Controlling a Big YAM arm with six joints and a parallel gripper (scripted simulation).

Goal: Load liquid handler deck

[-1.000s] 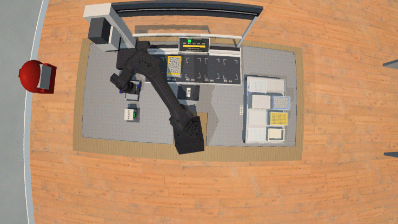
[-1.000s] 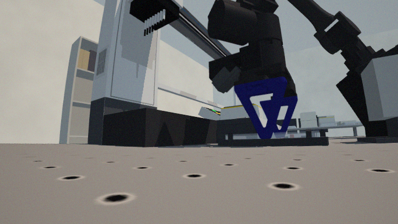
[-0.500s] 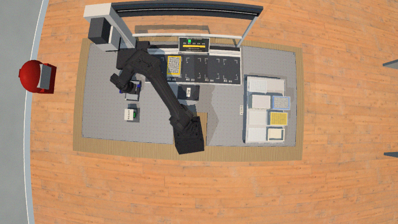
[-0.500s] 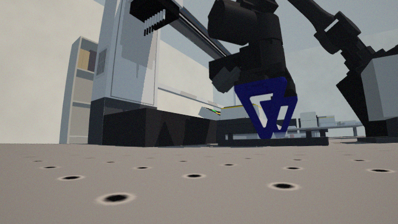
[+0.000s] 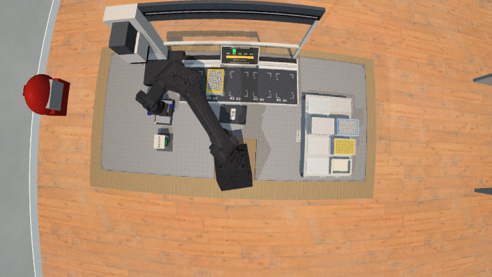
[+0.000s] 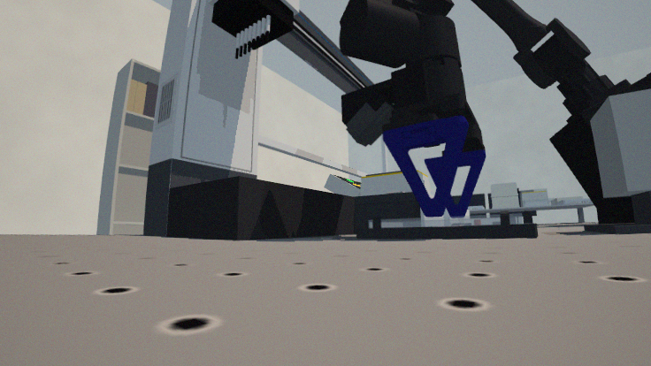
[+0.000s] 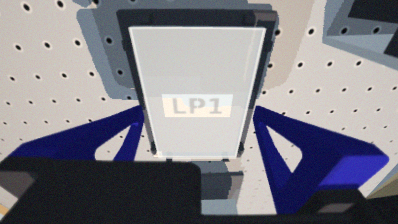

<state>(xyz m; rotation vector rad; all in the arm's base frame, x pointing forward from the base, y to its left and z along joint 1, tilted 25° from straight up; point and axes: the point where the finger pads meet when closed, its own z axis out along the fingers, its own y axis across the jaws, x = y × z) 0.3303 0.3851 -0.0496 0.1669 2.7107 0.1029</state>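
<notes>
Right now the clear plate lid is 10 mm below my hand. The rest, counted from my hand: ready key (170 mm behind, 50 mm above, 40 mm to the right); lid park LP1 (20 mm below); yellow tip rack (300 mm to the right, 130 mm ahead, 80 mm above).
</notes>
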